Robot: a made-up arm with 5 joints. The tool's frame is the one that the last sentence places.
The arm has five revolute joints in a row. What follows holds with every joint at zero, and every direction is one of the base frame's. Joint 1 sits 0.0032 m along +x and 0.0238 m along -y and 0.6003 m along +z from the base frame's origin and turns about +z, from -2.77 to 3.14 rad. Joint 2 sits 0.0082 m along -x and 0.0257 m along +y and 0.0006 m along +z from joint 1 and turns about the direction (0, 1, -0.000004), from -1.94 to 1.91 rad. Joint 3 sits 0.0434 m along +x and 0.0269 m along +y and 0.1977 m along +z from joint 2 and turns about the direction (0, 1, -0.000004), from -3.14 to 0.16 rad. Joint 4 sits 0.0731 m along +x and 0.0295 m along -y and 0.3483 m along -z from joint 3 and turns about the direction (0, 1, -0.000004), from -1.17 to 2.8 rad. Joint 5 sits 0.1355 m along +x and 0.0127 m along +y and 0.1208 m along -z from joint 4 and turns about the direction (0, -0.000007, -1), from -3.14 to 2.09 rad. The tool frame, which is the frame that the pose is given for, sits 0.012 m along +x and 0.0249 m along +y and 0.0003 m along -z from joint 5; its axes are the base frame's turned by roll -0.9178, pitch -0.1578 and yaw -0.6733 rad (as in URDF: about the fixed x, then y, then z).
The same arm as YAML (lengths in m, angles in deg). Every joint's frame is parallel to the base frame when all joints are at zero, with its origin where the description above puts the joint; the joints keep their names.
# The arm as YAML. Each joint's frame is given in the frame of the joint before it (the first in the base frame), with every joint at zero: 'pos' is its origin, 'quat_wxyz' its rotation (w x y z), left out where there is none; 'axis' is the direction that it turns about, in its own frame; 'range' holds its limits. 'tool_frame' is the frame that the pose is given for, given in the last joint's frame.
length_unit: m
angle_unit: deg
joints:
  - joint: joint 1
    pos: [0.0032, -0.0238, 0.6003]
    axis: "+z"
    range: [-158.71, 179.91]
  - joint: joint 2
    pos: [-0.0082, 0.0257, 0.0006]
    axis: "+y"
    range: [-111.15, 109.43]
  - joint: joint 3
    pos: [0.0434, 0.0269, 0.1977]
    axis: "+y"
    range: [-179.91, 9.17]
  - joint: joint 4
    pos: [0.0731, -0.0295, -0.3483]
    axis: "+y"
    range: [-67.04, 160.43]
  - joint: joint 5
    pos: [0.1355, 0.0127, -0.1208]
    axis: "-z"
    range: [-179.91, 119.75]
tool_frame:
  pos: [0.012, 0.0249, -0.0003]
  quat_wxyz: [0.832049, -0.440139, 0.07917, -0.328184]

